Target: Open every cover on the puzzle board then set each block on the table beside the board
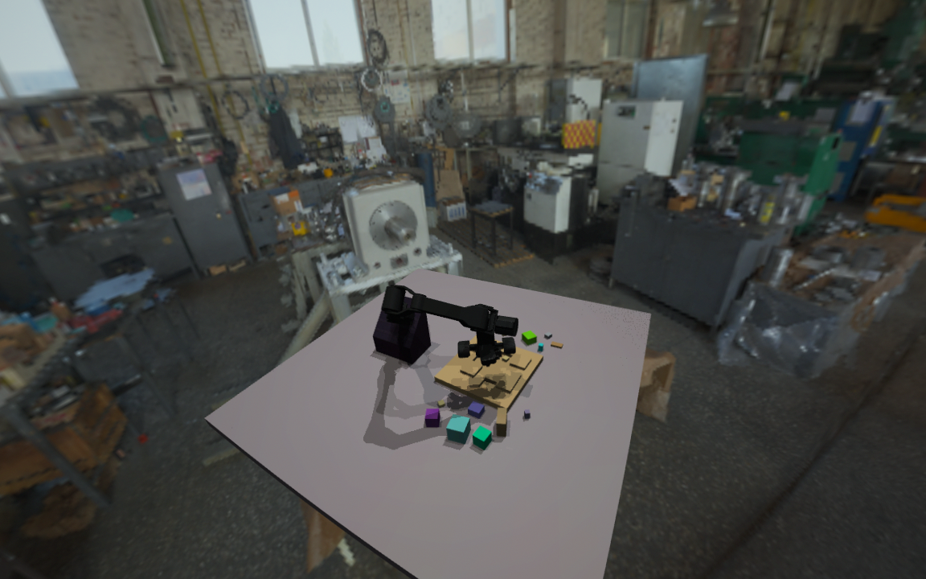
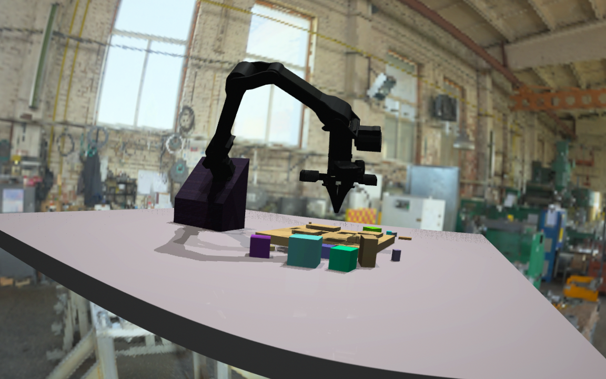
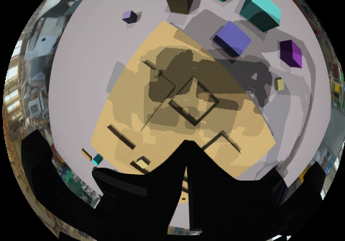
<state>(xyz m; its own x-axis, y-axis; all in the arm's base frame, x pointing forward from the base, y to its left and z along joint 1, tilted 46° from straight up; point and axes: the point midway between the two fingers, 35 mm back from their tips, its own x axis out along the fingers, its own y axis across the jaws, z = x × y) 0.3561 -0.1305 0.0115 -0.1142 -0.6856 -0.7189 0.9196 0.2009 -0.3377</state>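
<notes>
Now: gripper tip 80 mm to the right of the tan puzzle board, 70 mm above it and 10 mm past it. From my gripper tip the other things lie so: brown block (160 mm to the right, 100 mm ahead, 60 mm below); then tiny purple block (160 mm ahead, 100 mm to the right, 80 mm below); then violet block (130 mm to the right, 70 mm below).
</notes>
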